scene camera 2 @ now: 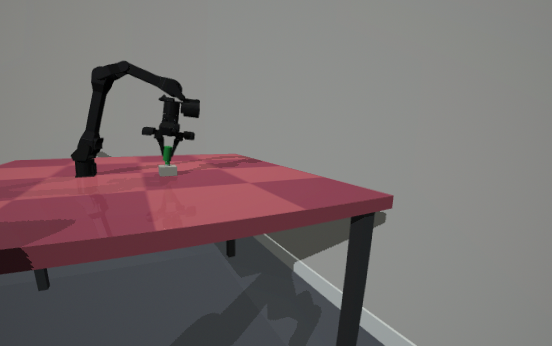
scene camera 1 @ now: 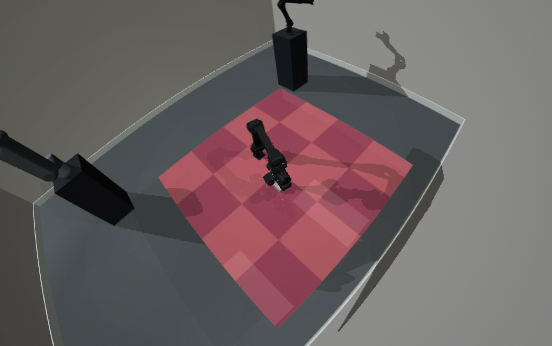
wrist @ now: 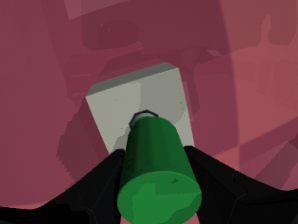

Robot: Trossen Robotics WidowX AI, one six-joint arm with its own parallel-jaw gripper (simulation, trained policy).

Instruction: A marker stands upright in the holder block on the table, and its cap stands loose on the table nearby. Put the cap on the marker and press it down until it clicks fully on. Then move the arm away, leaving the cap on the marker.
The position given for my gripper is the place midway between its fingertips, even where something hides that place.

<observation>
In view: my gripper [scene camera 2: 167, 156] and a holder block [wrist: 155, 68].
My gripper shows as well in the wrist view [wrist: 154, 155].
</observation>
